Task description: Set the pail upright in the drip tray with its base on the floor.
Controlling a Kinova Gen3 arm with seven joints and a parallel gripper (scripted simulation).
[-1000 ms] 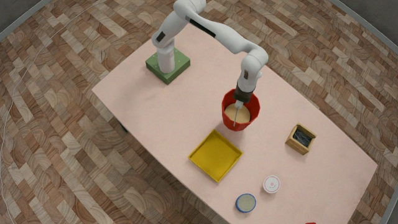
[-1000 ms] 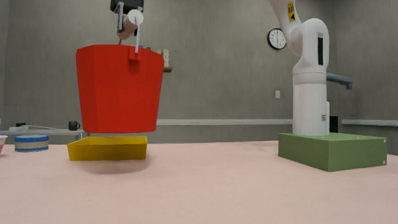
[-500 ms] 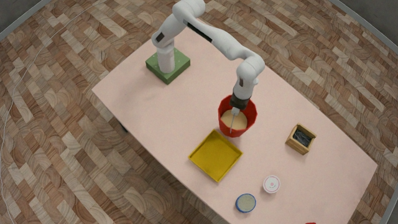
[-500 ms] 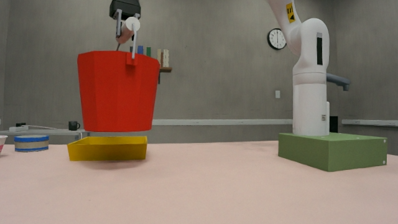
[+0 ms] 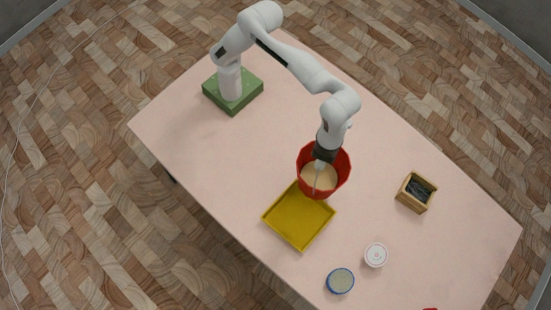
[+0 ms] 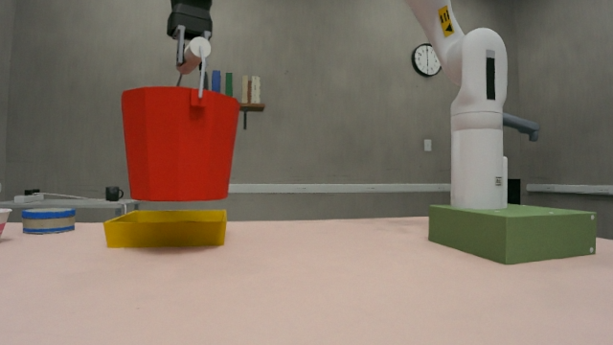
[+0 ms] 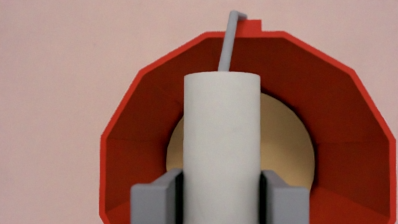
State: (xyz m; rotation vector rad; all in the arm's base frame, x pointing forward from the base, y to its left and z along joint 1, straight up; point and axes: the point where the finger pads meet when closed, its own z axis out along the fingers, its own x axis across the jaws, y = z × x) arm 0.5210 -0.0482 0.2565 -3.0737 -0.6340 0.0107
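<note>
My gripper is now 1 cm short of the red pail and 10 cm above it. From my hand the other things lie so: yellow drip tray: 5 cm ahead, 13 cm to the right, 32 cm below; then wooden box: 35 cm ahead, 28 cm to the left, 29 cm below.
</note>
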